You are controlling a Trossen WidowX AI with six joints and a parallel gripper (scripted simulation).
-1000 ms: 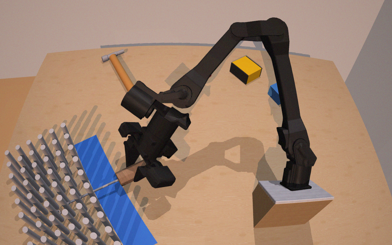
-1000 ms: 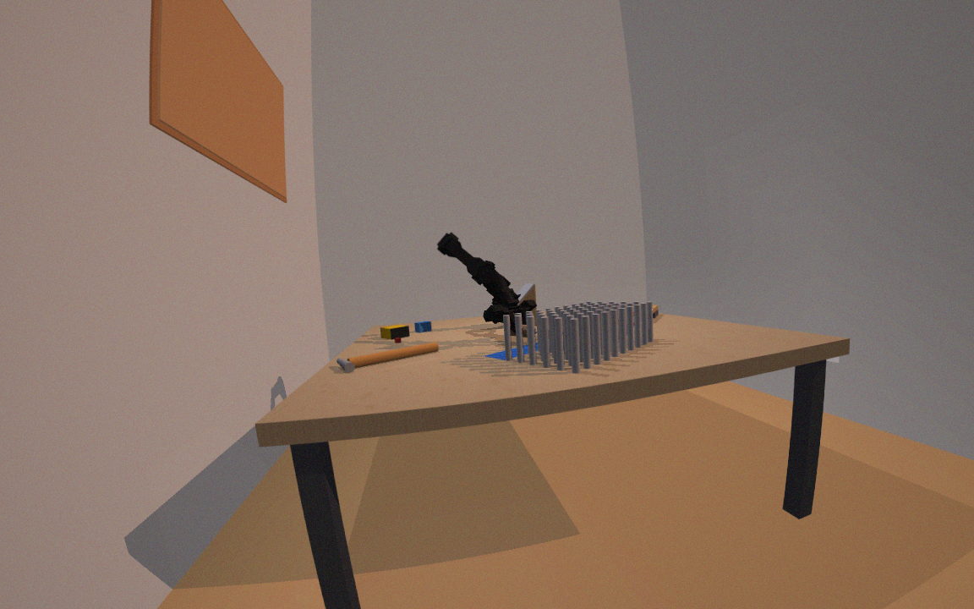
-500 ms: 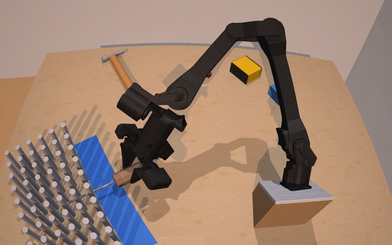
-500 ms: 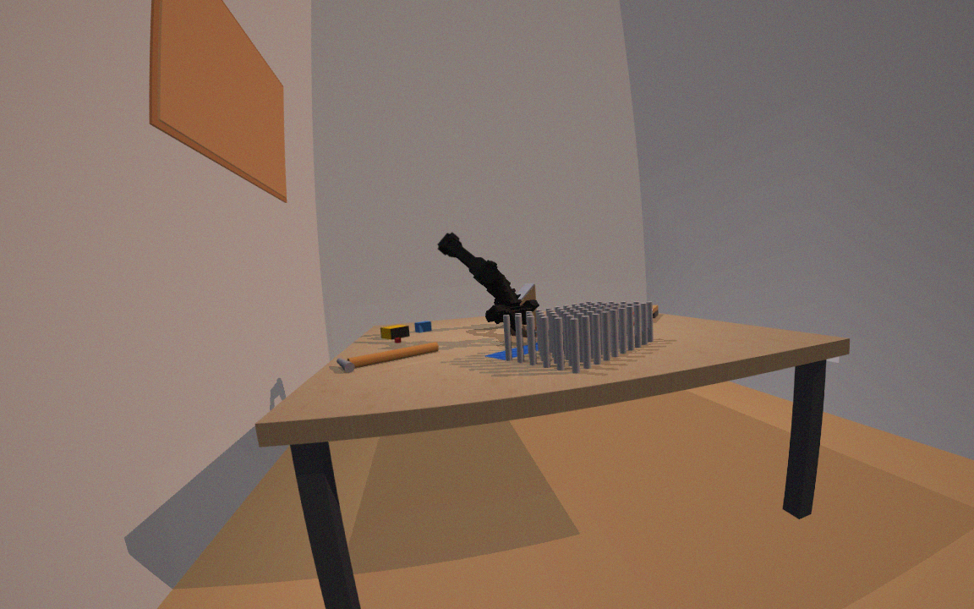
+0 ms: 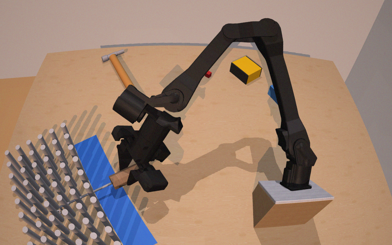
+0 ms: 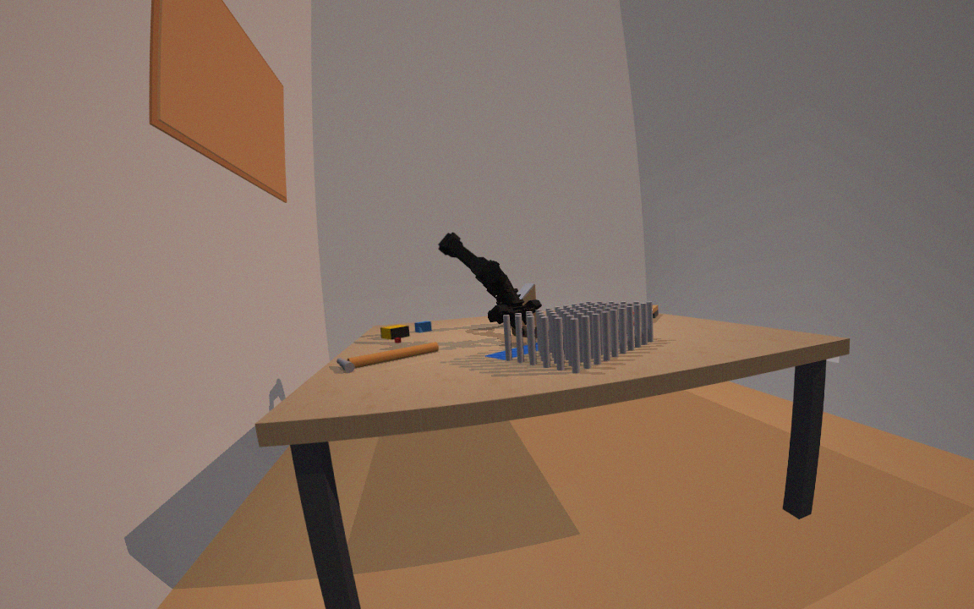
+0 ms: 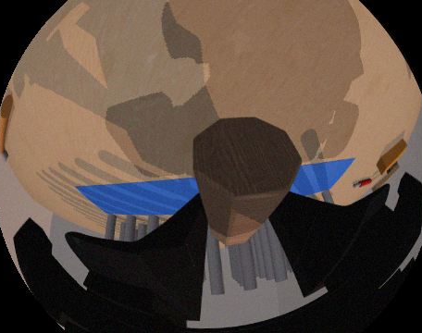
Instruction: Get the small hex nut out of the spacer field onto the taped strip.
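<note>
The blue taped strip is 5 cm ahead of my gripper tip, 3 cm below it and 2 cm to the left of it. Also, from my gripper tip: small red cube: 39 cm to the right, 26 cm behind, 2 cm below; black block: 40 cm to the right, 40 cm behind, 1 cm below; small hex nut: 20 cm ahead, 10 cm to the left, 2 cm below.
</note>
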